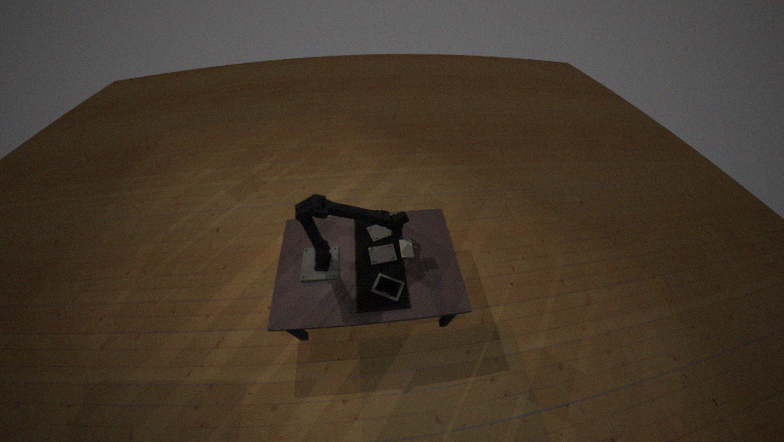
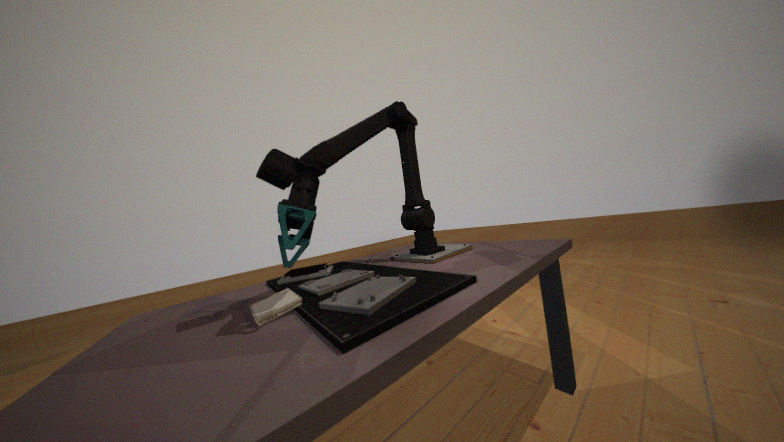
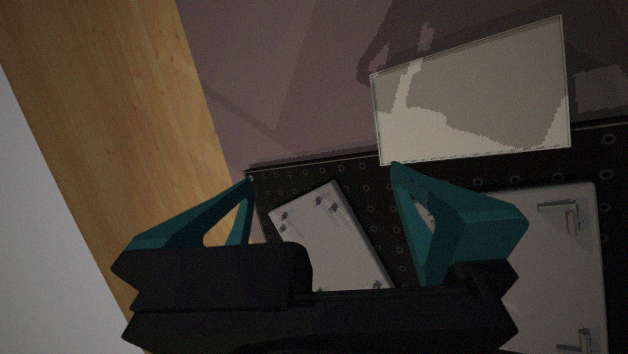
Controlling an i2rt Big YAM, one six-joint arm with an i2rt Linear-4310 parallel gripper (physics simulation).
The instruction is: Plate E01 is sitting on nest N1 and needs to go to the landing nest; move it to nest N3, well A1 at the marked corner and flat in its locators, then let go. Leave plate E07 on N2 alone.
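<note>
My gripper (image 2: 287,256) (image 3: 318,177) has its teal fingers wide open and empty, high above the black board. A dark plate (image 1: 388,286) (image 2: 307,269) sits on the pale end nest (image 1: 385,295) (image 2: 308,276). The middle nest (image 1: 379,254) (image 2: 336,281) (image 3: 550,275) is bare, with L-shaped locators. The other end nest (image 1: 377,232) (image 2: 367,294) (image 3: 335,240) is bare, with small pegs. A pale plate-like block (image 1: 406,248) (image 2: 276,306) (image 3: 472,100) is at the board's outer edge. No labels are legible, so I cannot tell which is E01 or E07, nor the nest numbers or the A1 corners.
The black board (image 1: 365,301) (image 2: 428,296) (image 3: 372,197) lies on the purplish table (image 1: 439,274) (image 2: 164,378) (image 3: 250,75). The arm's base plate (image 1: 310,271) (image 2: 461,250) is on the other side of the board from the pale block. The arm reaches over the board.
</note>
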